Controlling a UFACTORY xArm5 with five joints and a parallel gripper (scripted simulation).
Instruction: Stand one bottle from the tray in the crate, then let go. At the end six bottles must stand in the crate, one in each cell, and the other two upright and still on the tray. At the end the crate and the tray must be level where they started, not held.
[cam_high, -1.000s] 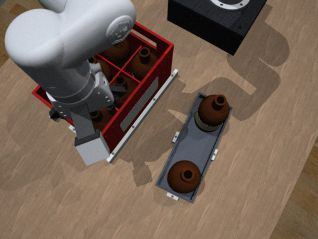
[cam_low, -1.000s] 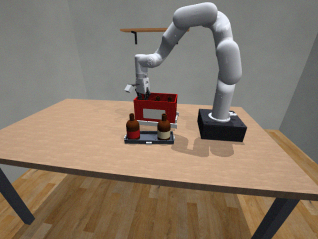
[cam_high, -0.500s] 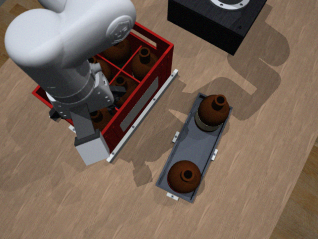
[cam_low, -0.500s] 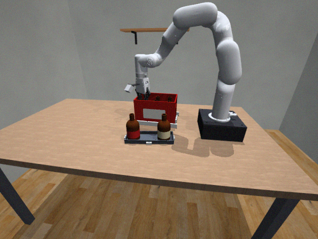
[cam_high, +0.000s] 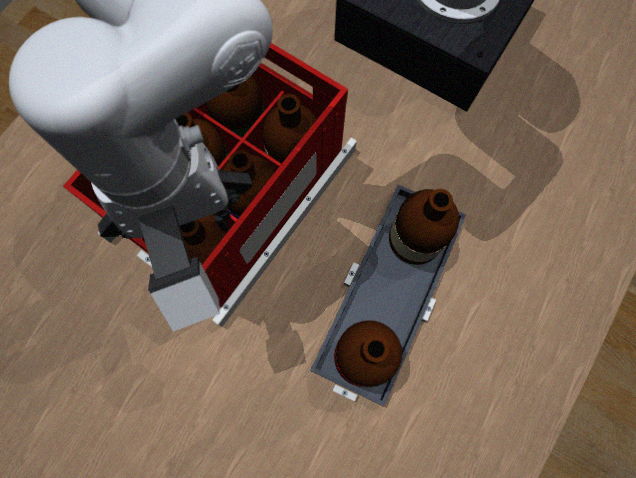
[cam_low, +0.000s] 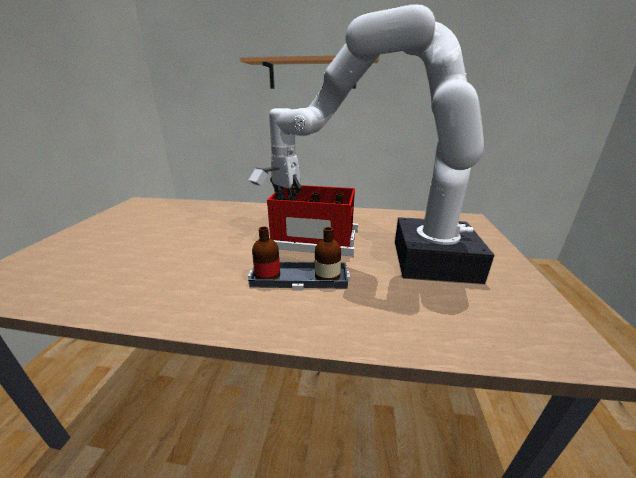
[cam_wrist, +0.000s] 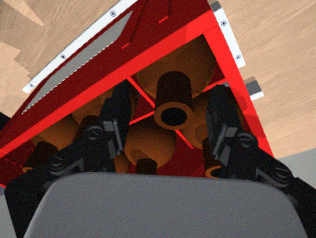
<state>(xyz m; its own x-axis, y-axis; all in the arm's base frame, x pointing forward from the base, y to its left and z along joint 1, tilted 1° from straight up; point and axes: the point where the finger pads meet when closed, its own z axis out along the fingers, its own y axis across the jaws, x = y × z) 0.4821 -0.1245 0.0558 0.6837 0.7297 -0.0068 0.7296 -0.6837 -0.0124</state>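
My gripper is now 90 mm past the red crate, 80 mm above it and 30 mm to the left of it. The rest, counted from my hand: grey tray 230 mm to the left, 150 mm below, 70 mm behind.
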